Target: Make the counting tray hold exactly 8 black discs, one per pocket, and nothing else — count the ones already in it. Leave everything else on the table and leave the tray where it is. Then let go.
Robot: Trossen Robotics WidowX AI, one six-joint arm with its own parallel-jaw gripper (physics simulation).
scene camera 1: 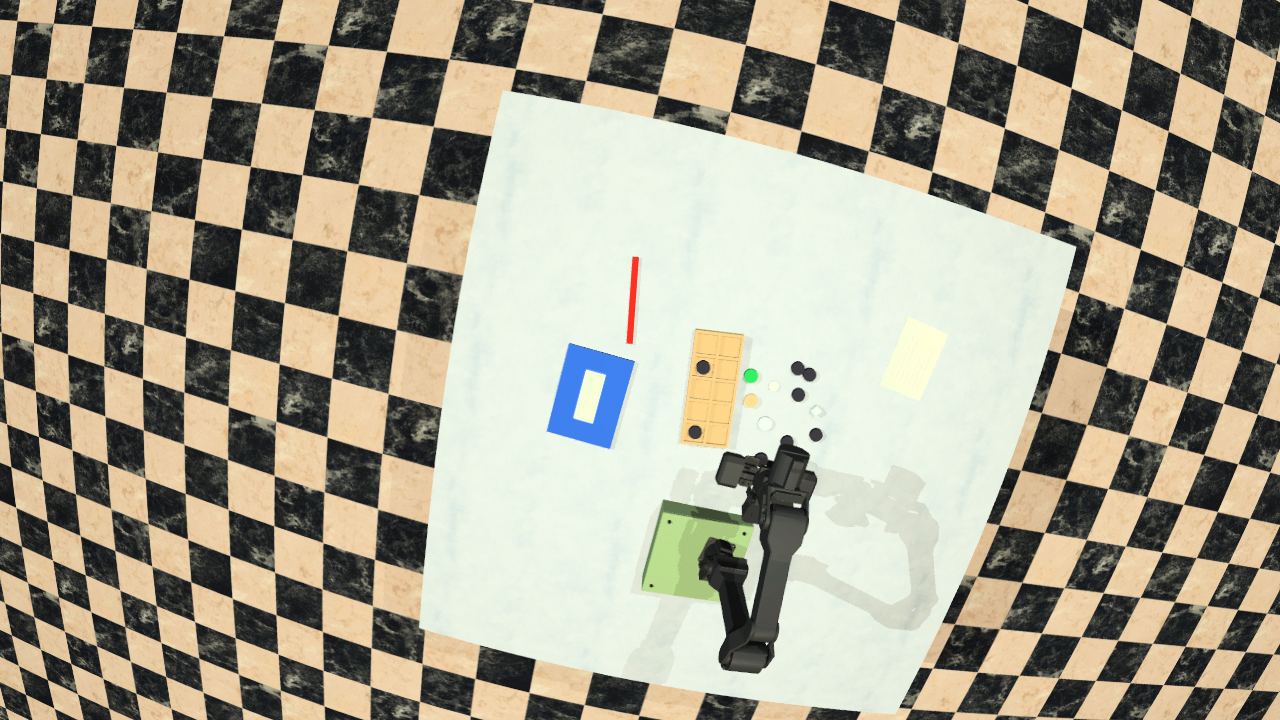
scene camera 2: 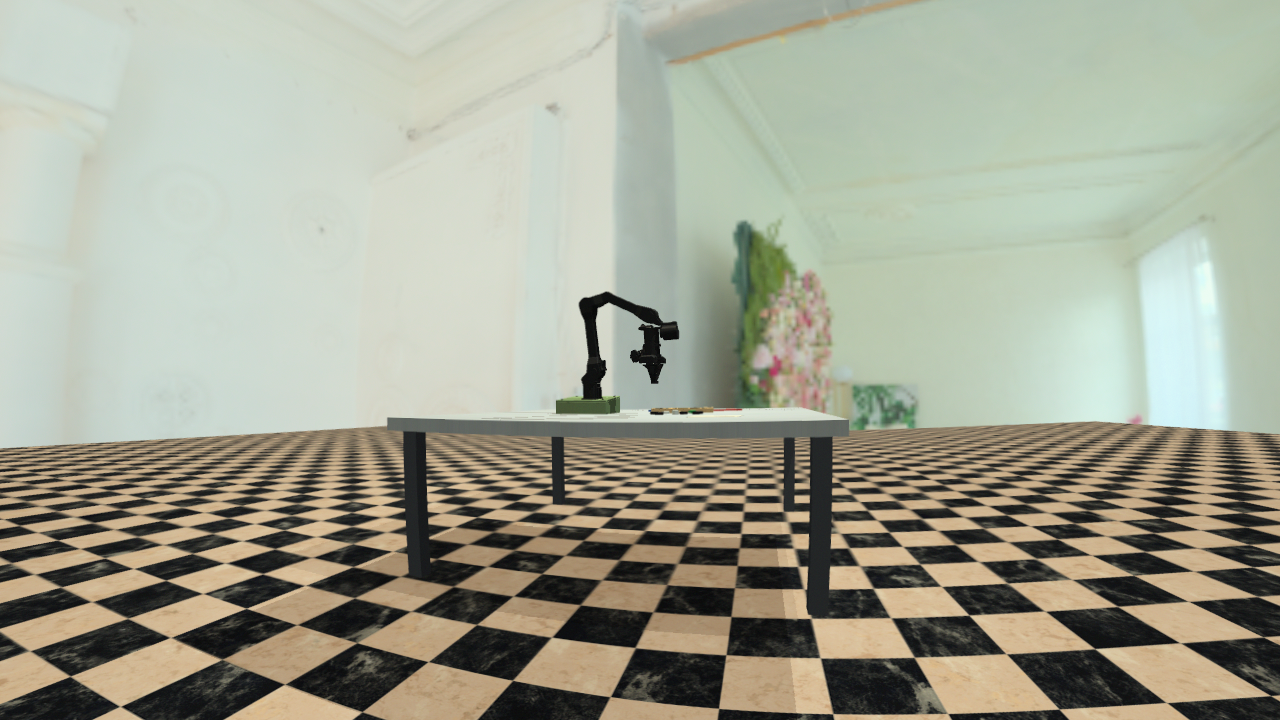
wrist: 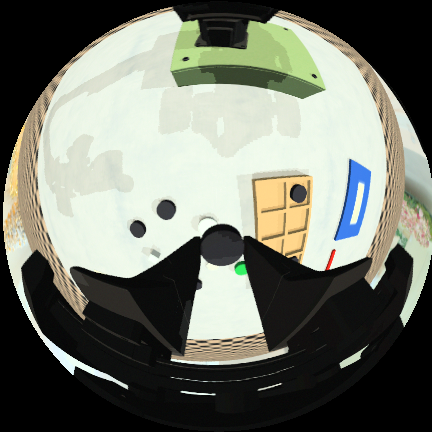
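The tan counting tray [scene camera 1: 723,368] [wrist: 273,195] holds two black discs, one [scene camera 1: 702,367] in the left column near the far end and one [scene camera 1: 694,431] [wrist: 298,193] in the left near corner pocket. My gripper [scene camera 1: 761,460] [scene camera 2: 655,383] [wrist: 221,241] is shut on a black disc [wrist: 222,251], held well above the table, to the near right of the tray. Loose black discs lie right of the tray: a pair [scene camera 1: 797,368] [scene camera 1: 809,374], one below them [scene camera 1: 798,394], one [scene camera 1: 815,434] [wrist: 137,229] farther right and one [scene camera 1: 786,440] [wrist: 166,209] partly hidden by the arm in scene camera 1.
Beside the tray lie a green disc [scene camera 1: 750,375] [wrist: 241,268], a tan disc [scene camera 1: 750,400], a white disc [scene camera 1: 765,423], a cream piece [scene camera 1: 774,385] and a small white piece [scene camera 1: 816,411]. Elsewhere are a blue plate [scene camera 1: 561,411], a red bar [scene camera 1: 632,304], a pale card [scene camera 1: 914,358] and the green base [scene camera 1: 666,559].
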